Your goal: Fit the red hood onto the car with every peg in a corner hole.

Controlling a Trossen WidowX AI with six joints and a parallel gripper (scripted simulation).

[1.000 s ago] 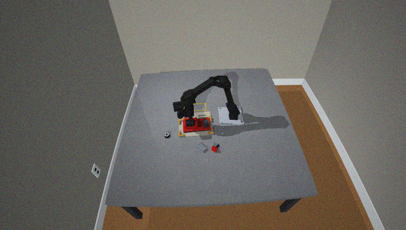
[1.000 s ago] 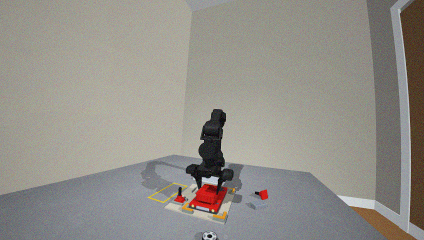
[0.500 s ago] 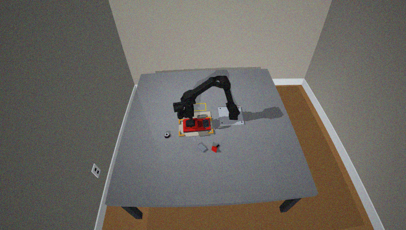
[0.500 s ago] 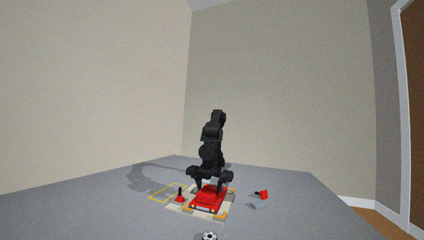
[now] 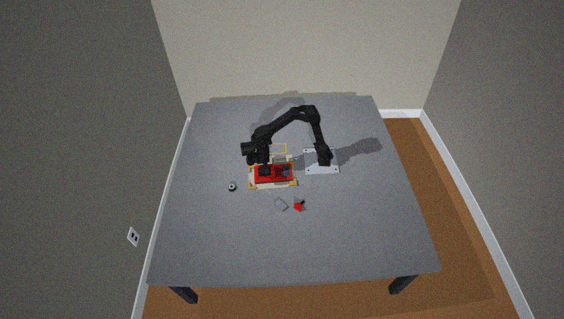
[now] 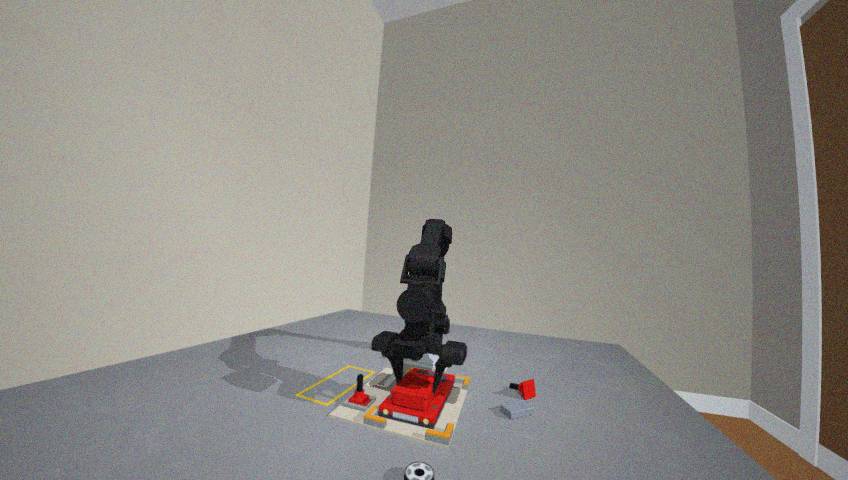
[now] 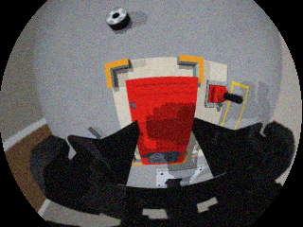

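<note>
The red hood lies right at my gripper tip. The rest, counted from my gripper tip: grey engine block (2 cm below); then black wheel (16 cm ahead, 10 cm to the left, 3 cm below).
</note>
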